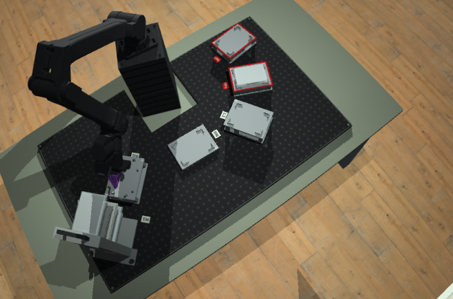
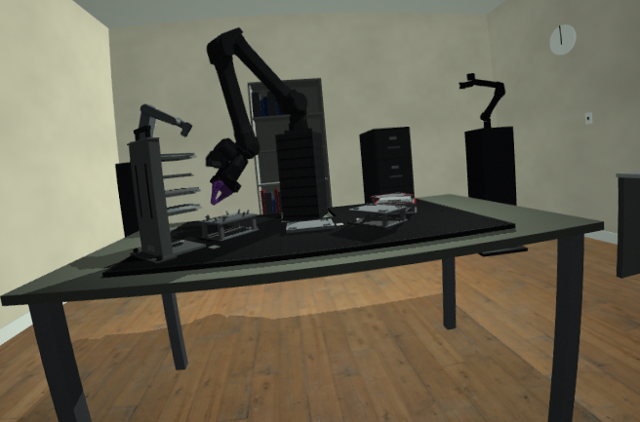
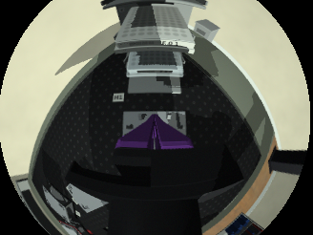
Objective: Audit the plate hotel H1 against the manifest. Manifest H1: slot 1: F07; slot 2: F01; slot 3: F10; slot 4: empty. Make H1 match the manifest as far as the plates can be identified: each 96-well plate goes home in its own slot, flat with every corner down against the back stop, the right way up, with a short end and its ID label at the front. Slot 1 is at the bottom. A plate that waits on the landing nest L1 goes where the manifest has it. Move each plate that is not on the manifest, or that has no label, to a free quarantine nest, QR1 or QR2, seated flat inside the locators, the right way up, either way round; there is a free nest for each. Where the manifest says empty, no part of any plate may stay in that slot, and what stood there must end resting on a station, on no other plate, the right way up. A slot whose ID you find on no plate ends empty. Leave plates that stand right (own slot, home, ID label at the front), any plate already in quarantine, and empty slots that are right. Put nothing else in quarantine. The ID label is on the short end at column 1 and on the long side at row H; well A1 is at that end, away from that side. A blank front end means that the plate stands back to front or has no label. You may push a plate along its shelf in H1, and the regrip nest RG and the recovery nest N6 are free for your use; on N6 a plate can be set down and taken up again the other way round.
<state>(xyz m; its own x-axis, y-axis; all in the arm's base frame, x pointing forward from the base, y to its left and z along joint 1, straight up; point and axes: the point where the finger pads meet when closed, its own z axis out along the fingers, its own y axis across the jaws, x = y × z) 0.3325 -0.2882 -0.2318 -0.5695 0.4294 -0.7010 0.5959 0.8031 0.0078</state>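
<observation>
Now: hand 160 mm below the grey 96-well plate, 110 mm short of it and 80 mm to the left of it. Round my hand: plate hotel H1: 170 mm ahead, 130 mm to the right, 40 mm above; recovery nest N6: 310 mm to the left, 120 mm below, 50 mm behind; regrip nest RG: 70 mm below, 40 mm behind, 30 mm to the left.
</observation>
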